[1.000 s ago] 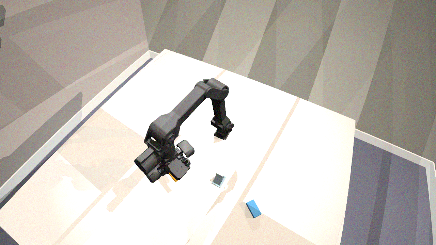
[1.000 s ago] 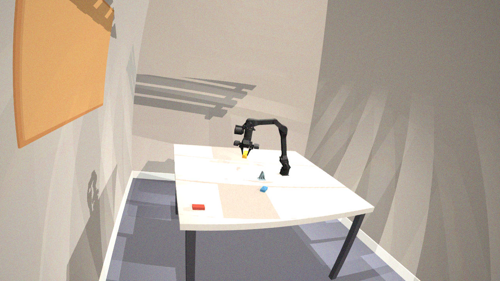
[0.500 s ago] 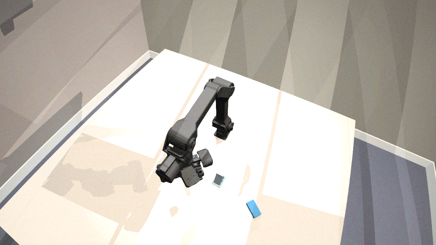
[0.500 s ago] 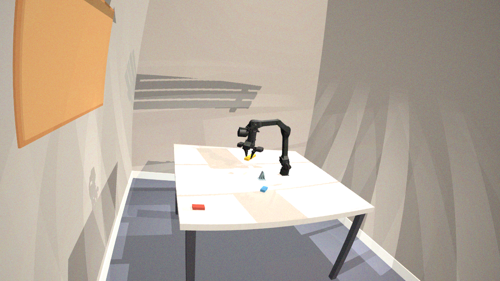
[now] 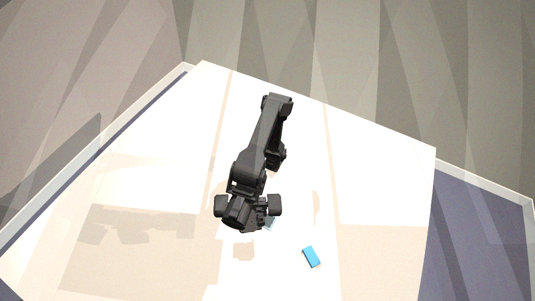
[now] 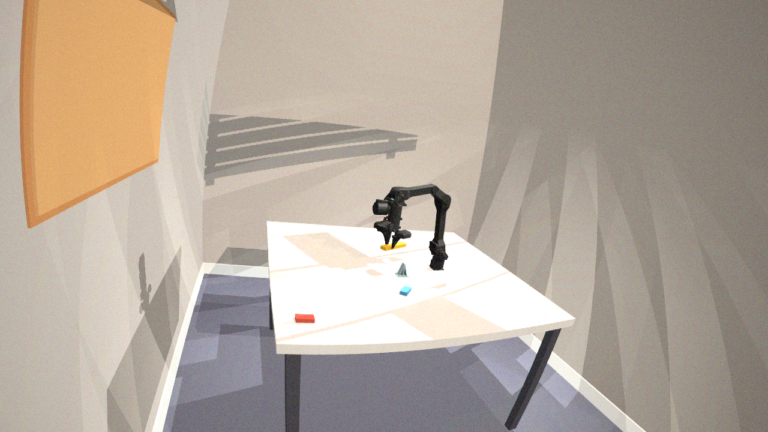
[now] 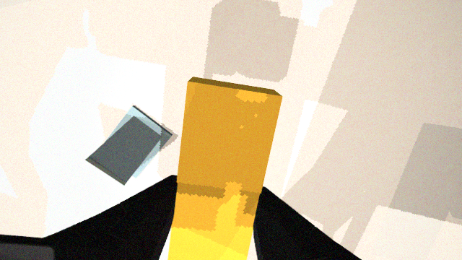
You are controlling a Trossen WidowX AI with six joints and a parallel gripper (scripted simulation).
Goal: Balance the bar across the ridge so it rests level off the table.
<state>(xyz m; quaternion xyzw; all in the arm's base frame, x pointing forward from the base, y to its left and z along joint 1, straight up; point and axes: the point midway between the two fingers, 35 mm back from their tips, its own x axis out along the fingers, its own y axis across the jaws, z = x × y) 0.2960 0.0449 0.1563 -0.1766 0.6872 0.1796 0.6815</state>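
My gripper tip is now 2 cm past the yellow bar and 1 cm to the left of it. The rest, counted from my gripper tip: blue block 1 cm behind, 23 cm to the left, 11 cm below; red block 44 cm ahead, 46 cm to the left, 11 cm below.
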